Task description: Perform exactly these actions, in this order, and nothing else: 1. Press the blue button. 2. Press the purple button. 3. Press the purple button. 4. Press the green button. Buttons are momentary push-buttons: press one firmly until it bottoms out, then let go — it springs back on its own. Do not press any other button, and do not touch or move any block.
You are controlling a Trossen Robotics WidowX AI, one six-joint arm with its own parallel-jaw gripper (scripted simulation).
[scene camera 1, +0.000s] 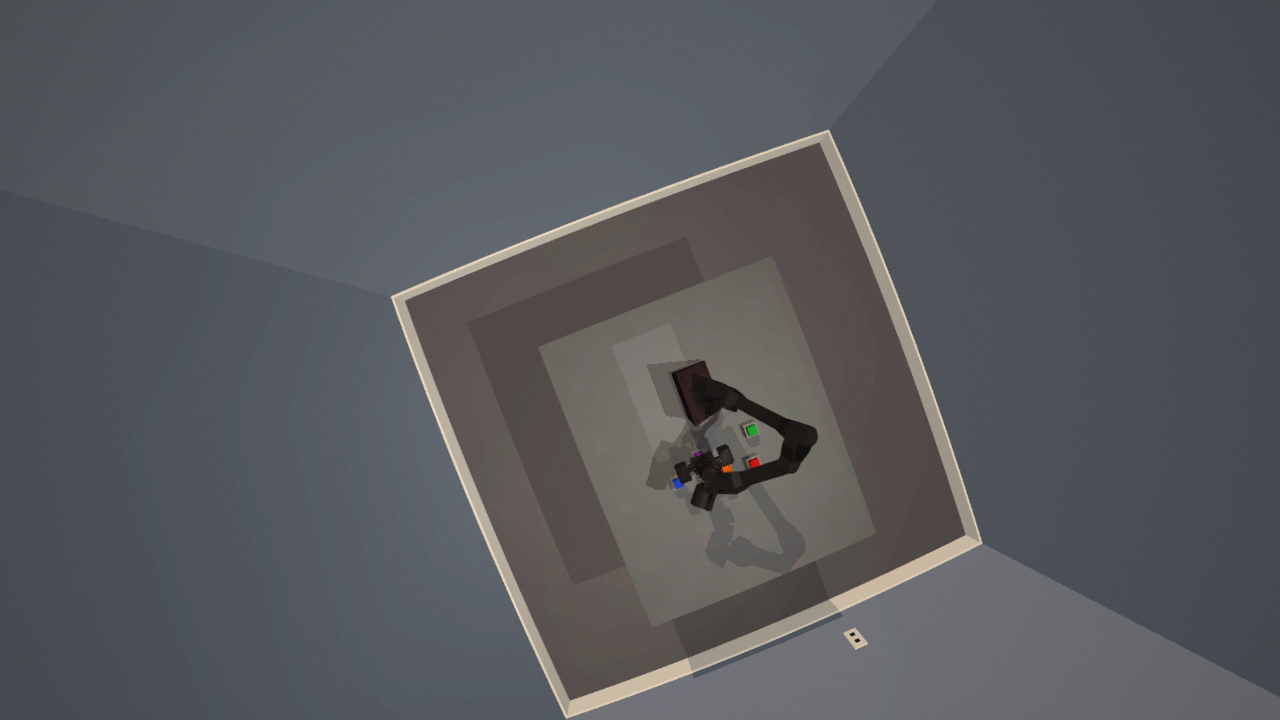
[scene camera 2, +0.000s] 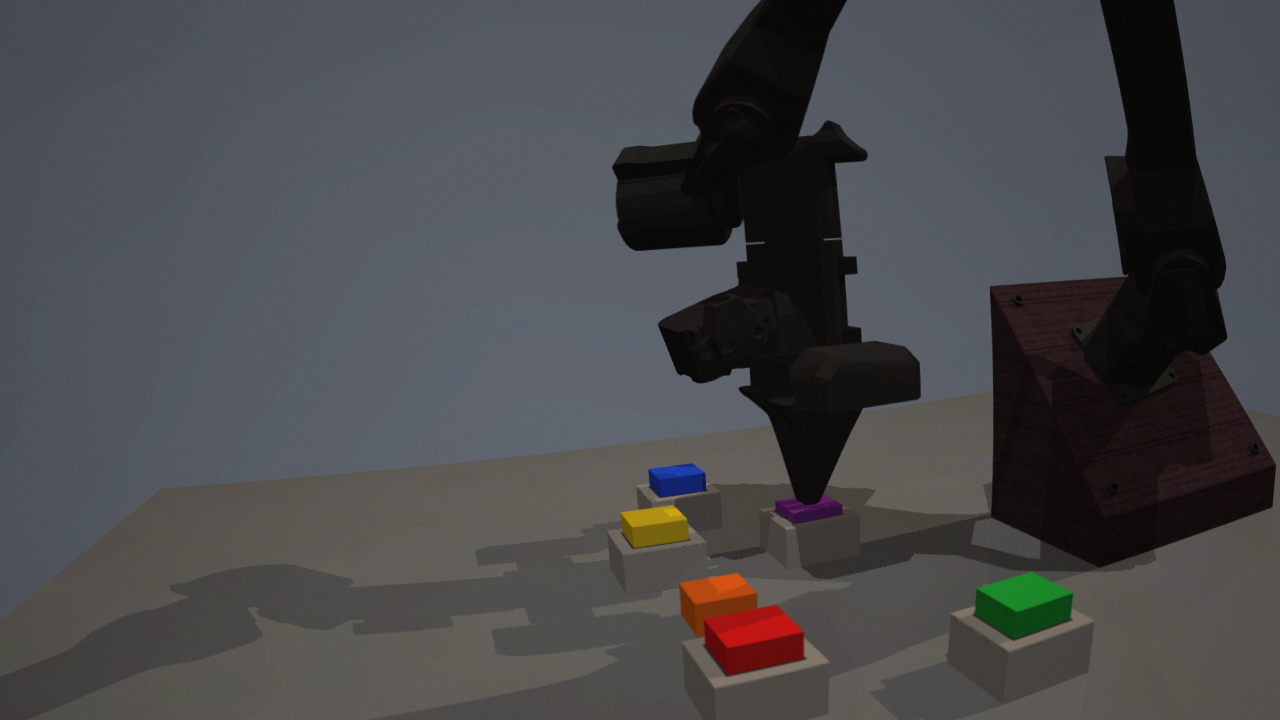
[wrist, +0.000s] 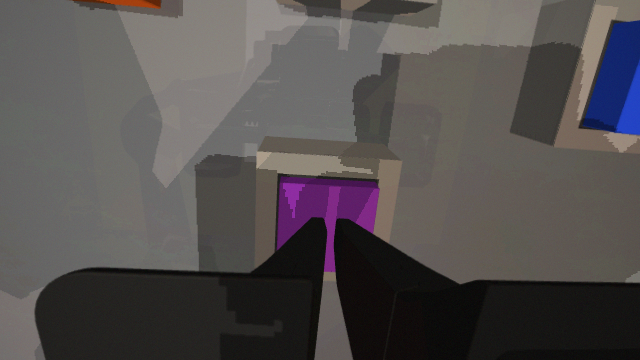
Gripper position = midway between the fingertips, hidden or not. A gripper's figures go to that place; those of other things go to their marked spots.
Scene:
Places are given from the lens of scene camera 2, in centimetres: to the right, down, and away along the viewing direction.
my gripper [scene camera 2: 808,502]: 10, 9, 53
purple button [scene camera 2: 796,512]: 9, 9, 51

